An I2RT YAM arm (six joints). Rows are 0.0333 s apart.
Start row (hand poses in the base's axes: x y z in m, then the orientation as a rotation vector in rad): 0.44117, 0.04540, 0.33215, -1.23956, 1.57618, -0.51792
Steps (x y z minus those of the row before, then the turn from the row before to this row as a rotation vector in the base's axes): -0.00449, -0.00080, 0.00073, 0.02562, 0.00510, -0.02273; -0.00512, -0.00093, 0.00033, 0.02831, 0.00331, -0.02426; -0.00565, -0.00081, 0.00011, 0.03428, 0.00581, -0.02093; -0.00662, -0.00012, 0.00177, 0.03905, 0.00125, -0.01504; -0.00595, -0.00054, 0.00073, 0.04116, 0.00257, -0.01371; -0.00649, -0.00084, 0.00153, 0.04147, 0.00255, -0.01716; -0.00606, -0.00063, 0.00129, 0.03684, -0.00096, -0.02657; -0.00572, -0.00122, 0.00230, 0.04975, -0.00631, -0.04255; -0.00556, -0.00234, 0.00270, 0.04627, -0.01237, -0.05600; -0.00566, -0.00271, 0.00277, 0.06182, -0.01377, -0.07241; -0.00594, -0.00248, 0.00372, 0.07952, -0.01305, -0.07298; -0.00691, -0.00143, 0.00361, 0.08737, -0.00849, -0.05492; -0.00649, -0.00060, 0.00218, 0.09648, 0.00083, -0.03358; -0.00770, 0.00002, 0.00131, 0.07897, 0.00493, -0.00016; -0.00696, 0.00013, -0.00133, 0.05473, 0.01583, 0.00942; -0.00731, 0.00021, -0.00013, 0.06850, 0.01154, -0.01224; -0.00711, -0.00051, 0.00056, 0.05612, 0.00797, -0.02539; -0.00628, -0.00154, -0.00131, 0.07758, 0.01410, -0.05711; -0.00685, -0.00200, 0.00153, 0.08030, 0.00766, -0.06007; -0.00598, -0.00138, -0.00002, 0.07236, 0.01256, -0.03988
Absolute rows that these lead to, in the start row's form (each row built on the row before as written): 0.43668, 0.04460, 0.33288, -1.20579, 1.59813, -0.50792; 0.43156, 0.04367, 0.33321, -1.16790, 1.61936, -0.49745; 0.42591, 0.04286, 0.33332, -1.12893, 1.64047, -0.47832; 0.41929, 0.04274, 0.33509, -1.08896, 1.65363, -0.45346; 0.41334, 0.04220, 0.33582, -1.04885, 1.66661, -0.42527; 0.40685, 0.04136, 0.33735, -1.00562, 1.68092, -0.39907; 0.40079, 0.04073, 0.33864, -0.95683, 1.69642, -0.38462; 0.39507, 0.03951, 0.34094, -0.88360, 1.71513, -0.37145; 0.38951, 0.03717, 0.34364, -0.79955, 1.73308, -0.37238; 0.38385, 0.03446, 0.34641, -0.68971, 1.75563, -0.37047; 0.37791, 0.03198, 0.35013, -0.56654, 1.77678, -0.35215; 0.37100, 0.03055, 0.35374, -0.45445, 1.79294, -0.31268; 0.36451, 0.02995, 0.35592, -0.35666, 1.80935, -0.24810; 0.35681, 0.02997, 0.35723, -0.30166, 1.81843, -0.17545; 0.34985, 0.03010, 0.35590, -0.27366, 1.83399, -0.11680; 0.34254, 0.03031, 0.35577, -0.21550, 1.84745, -0.06087; 0.33543, 0.02980, 0.35633, -0.15337, 1.85743, -0.02576; 0.32915, 0.02826, 0.35502, -0.04675, 1.87352, 0.00787; 0.32230, 0.02626, 0.35655, 0.06494, 1.87978, 0.04193; 0.31632, 0.02488, 0.35653, 0.15264, 1.88881, 0.08234
